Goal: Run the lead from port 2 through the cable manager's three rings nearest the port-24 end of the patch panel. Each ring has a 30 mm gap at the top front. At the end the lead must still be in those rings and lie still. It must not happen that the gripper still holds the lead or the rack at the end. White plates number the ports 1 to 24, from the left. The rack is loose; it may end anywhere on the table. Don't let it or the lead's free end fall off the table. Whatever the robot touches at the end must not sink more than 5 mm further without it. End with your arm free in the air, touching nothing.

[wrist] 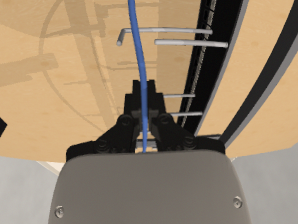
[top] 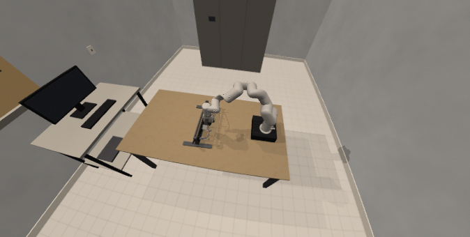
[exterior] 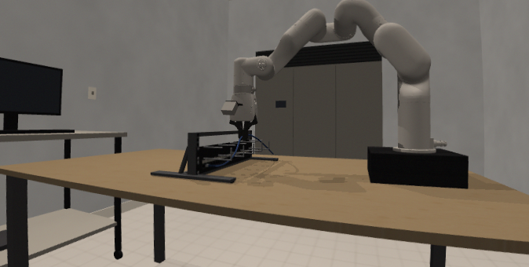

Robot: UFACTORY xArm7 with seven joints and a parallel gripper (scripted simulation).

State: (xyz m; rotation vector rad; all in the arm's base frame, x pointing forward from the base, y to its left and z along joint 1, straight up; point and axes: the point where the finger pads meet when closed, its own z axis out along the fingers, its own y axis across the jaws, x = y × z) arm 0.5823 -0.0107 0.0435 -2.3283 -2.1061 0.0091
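Now: the black rack 90 mm ahead of my hand, 60 mm to the right of it and 60 mm below it.
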